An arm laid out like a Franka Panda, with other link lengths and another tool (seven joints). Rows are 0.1 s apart.
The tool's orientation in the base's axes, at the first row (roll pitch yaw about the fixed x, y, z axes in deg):
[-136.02, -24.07, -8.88]
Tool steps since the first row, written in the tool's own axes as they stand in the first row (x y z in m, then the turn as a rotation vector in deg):
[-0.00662, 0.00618, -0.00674, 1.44, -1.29, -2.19]
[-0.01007, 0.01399, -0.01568, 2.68, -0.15, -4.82]
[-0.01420, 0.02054, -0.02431, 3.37, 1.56, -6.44]
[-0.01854, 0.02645, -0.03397, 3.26, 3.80, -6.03]
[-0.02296, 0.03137, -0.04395, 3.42, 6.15, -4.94]
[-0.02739, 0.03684, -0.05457, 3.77, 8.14, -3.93]
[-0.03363, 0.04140, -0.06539, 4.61, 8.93, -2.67]
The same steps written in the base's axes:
[-0.00761, -0.00805, -0.00219, 0.21, -0.63, 2.84]
[-0.01295, -0.01919, -0.00268, 0.48, -3.35, 4.35]
[-0.01900, -0.02908, -0.00284, 0.75, -5.78, 4.62]
[-0.02575, -0.03912, -0.00201, 1.19, -7.19, 2.88]
[-0.03287, -0.04860, -0.00038, 2.16, -8.29, 0.74]
[-0.04017, -0.05891, 0.00132, 3.21, -9.19, -1.04]
[-0.04932, -0.06840, 0.00300, 4.61, -9.10, -2.03]

